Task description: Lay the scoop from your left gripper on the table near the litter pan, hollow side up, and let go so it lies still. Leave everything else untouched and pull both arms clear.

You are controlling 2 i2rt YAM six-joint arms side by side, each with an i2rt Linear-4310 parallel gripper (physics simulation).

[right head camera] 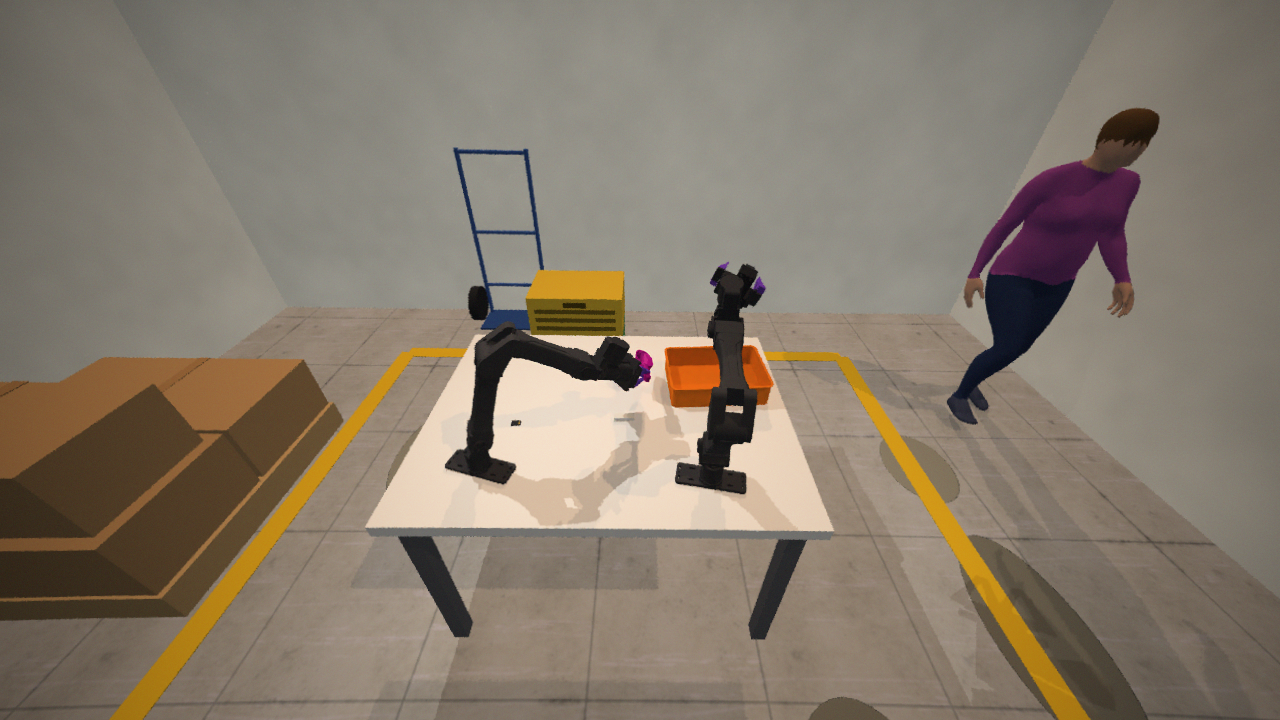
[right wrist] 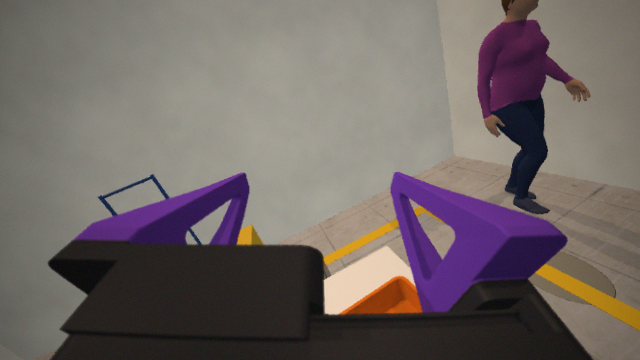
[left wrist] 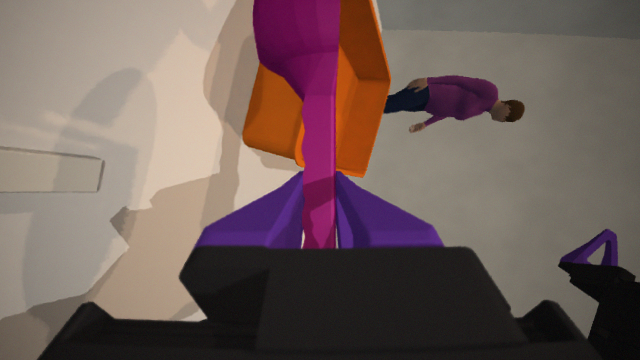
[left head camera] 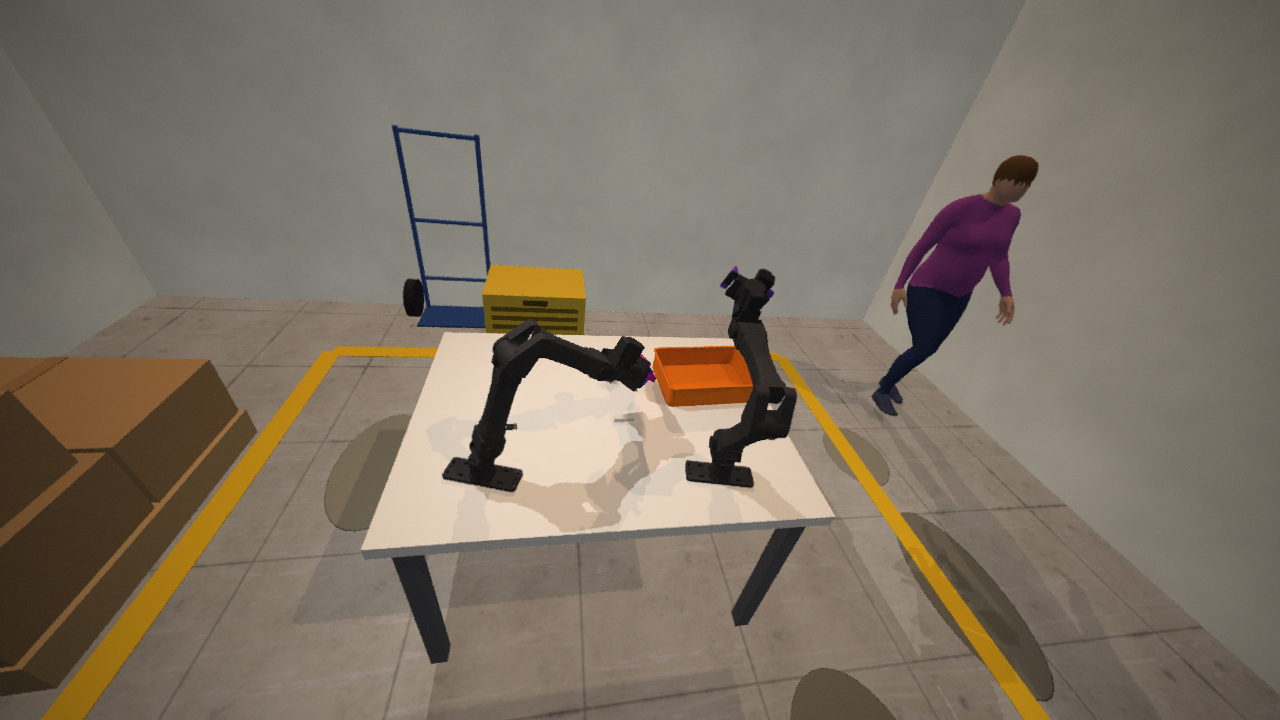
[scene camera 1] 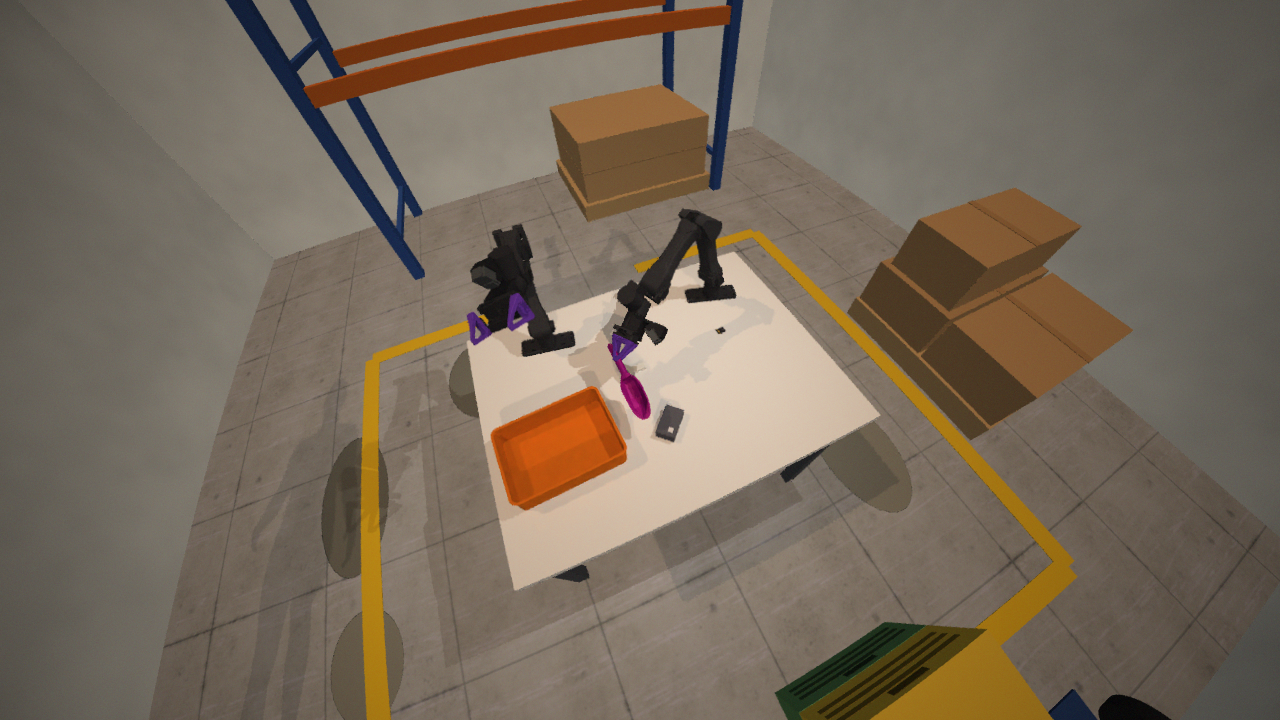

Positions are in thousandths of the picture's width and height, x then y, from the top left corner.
orange litter pan: right head camera 541, 517; right wrist 623, 821; left wrist 568, 218; left head camera 538, 523; scene camera 1 426, 630
